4 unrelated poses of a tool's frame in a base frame.
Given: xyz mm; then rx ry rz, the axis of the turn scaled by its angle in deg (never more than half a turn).
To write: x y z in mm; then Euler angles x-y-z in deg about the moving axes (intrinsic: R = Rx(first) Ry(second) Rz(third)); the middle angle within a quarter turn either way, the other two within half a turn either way. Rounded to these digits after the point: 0 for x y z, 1 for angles.
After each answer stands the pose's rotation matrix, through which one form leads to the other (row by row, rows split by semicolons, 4 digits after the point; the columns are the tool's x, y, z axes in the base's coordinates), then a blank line. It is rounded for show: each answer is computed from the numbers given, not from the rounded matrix.
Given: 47 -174 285 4.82 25.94 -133.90
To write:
47 -174 285 20.3 4.1 -136.4
-0.7229 0.6873 0.0711; -0.6641 -0.6627 -0.3460; -0.1907 -0.2974 0.9355

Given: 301 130 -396 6.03 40.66 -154.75
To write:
301 130 -396 29.3 0.9 -159.7
-0.9376 0.3473 0.0157; -0.3102 -0.8153 -0.4890; -0.1570 -0.4634 0.8721

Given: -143 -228 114 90.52 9.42 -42.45
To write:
-143 -228 114 88.2 -21.0 -33.5
0.7786 0.5156 -0.3577; -0.3159 -0.1705 -0.9333; -0.5422 0.8397 0.0301

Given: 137 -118 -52 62.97 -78.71 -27.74
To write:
137 -118 -52 116.1 -68.2 56.9
0.2027 -0.3105 -0.9287; -0.8242 0.4580 -0.3331; 0.5288 0.8329 -0.1631

